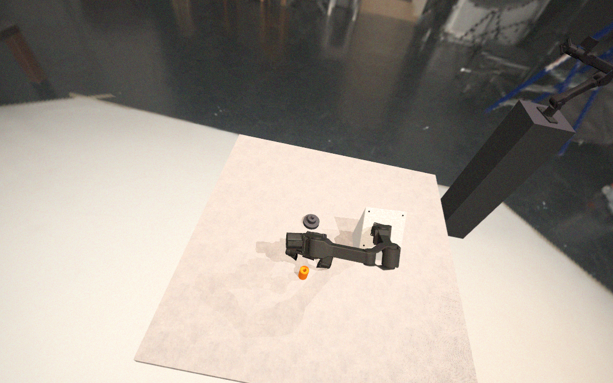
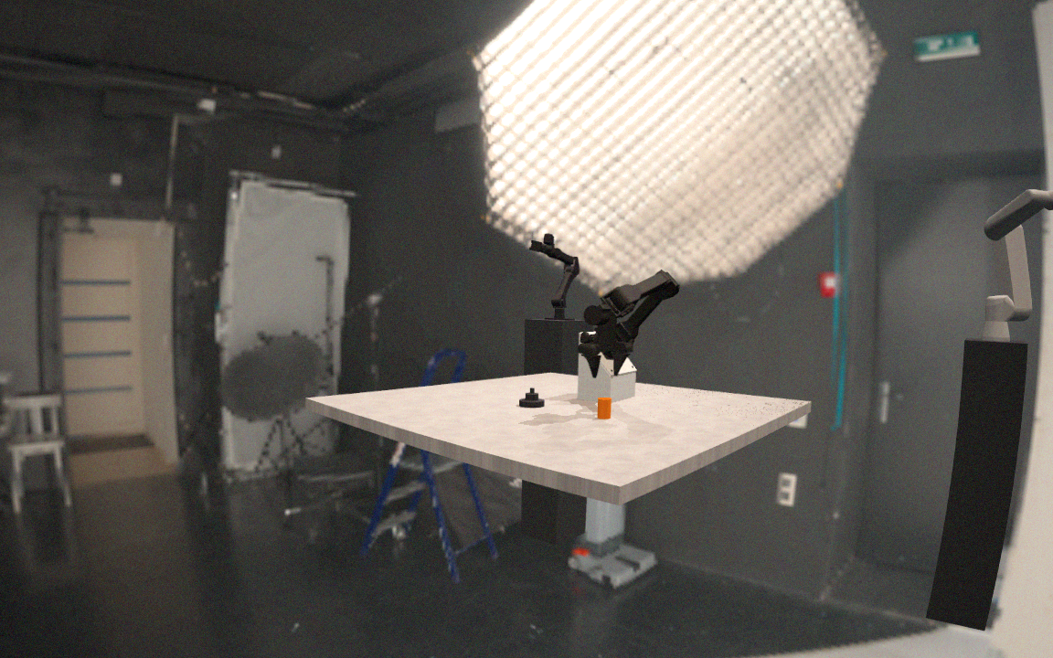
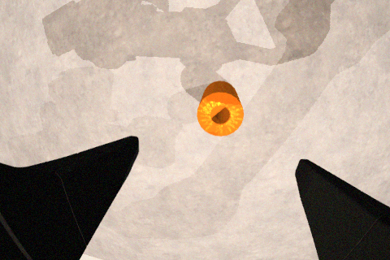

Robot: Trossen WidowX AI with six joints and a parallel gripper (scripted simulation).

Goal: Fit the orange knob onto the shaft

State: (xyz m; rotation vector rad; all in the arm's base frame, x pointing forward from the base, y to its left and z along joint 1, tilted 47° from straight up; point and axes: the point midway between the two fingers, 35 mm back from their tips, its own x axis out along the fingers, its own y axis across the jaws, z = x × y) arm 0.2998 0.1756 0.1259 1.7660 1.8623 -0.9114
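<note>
Right now the orange knob is 10 cm below my gripper tip. From my gripper tip the other things lie so: dark round pedestal 29 cm to the right, 10 cm below.
</note>
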